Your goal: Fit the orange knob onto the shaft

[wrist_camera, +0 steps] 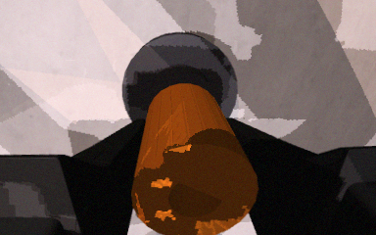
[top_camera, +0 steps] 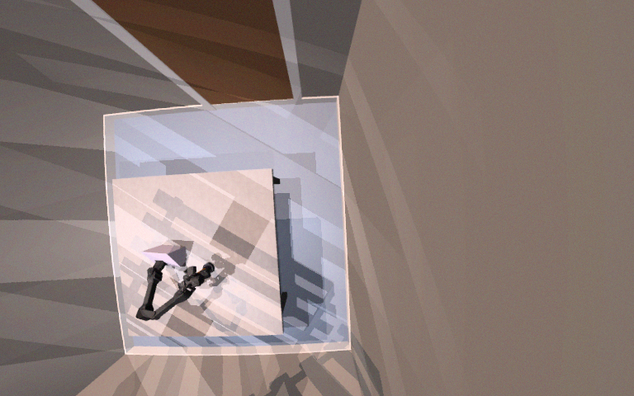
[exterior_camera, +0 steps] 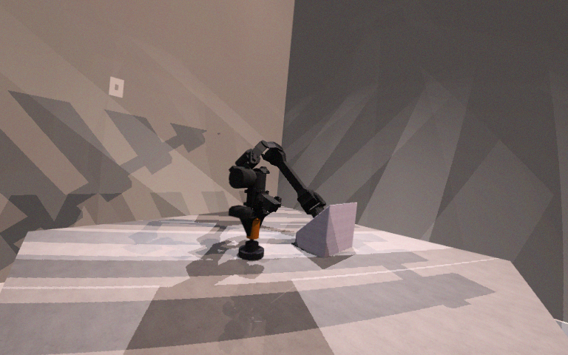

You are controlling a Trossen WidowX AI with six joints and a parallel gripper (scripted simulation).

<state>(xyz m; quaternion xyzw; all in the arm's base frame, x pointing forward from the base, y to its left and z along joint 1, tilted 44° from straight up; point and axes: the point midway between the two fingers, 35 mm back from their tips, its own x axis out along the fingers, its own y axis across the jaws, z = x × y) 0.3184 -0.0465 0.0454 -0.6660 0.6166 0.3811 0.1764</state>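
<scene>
The orange knob is 2 cm above my gripper tip. From my gripper tip the other things lie so: dark round pedestal (4 cm below).
</scene>
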